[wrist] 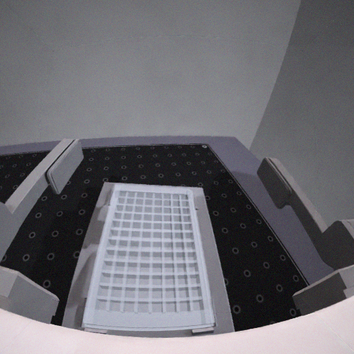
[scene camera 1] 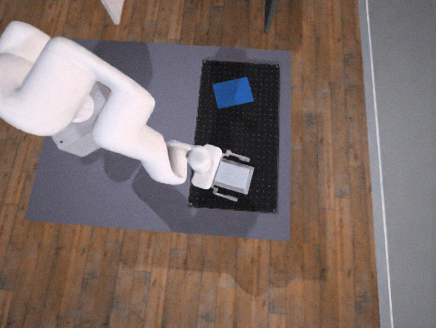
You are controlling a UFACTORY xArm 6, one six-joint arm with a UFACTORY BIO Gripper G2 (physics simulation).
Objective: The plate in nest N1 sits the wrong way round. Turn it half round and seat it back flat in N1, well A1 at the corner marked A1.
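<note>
The light, pale plate (scene camera 1: 234,176) (wrist: 150,250) with a grid of wells lies in the grey nest (scene camera 1: 250,181) (wrist: 220,280), at the lower part of the black board. In the wrist view its long sides run away from the camera, and it looks flat. My gripper (scene camera 1: 242,179) (wrist: 171,175) is open and empty. Its two fingers stand wide apart, one beyond each long side of the plate, touching neither. The fingertips reach toward the nest's far end. The A1 mark cannot be made out in either view, and the nest's near edge is hidden by the gripper body.
The black perforated board (scene camera 1: 237,130) (wrist: 245,250) lies on the grey-purple mat (scene camera 1: 170,65) (wrist: 227,150). A blue rectangle (scene camera 1: 233,92) lies near the board's upper end in the scene view. A grey wall (wrist: 140,75) rises beyond the mat in the wrist view.
</note>
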